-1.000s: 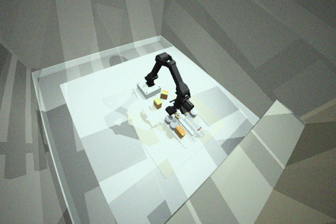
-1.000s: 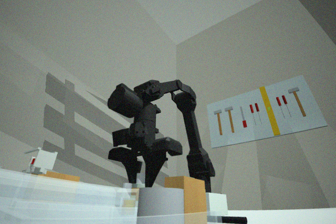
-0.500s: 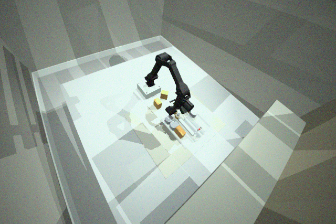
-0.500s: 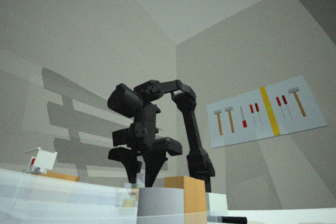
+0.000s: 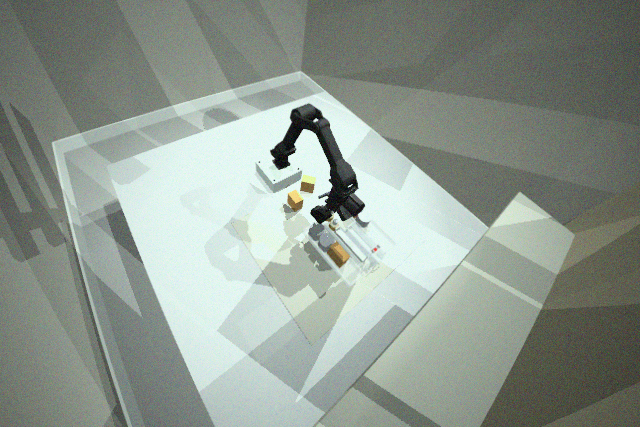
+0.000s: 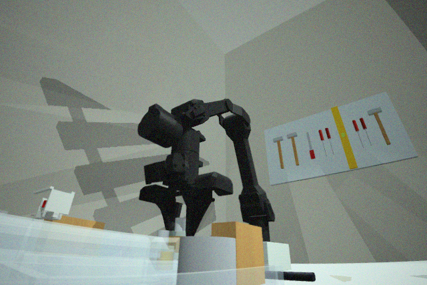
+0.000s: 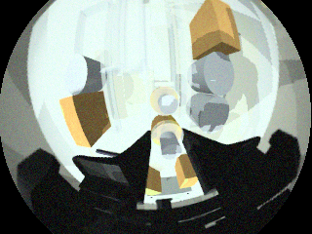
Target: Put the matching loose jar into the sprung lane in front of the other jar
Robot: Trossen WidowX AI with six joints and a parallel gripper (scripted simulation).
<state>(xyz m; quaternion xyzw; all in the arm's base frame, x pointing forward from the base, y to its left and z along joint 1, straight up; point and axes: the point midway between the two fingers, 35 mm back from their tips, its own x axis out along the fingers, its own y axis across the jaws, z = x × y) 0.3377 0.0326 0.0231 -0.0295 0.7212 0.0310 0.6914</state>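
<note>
Right now the clear-walled lane is 15 cm ahead of my gripper tip, 4 cm to the left of it and 4 cm below it. The rest, counted from my gripper tip: red mark: 22 cm ahead, 6 cm to the left, 1 cm above.
</note>
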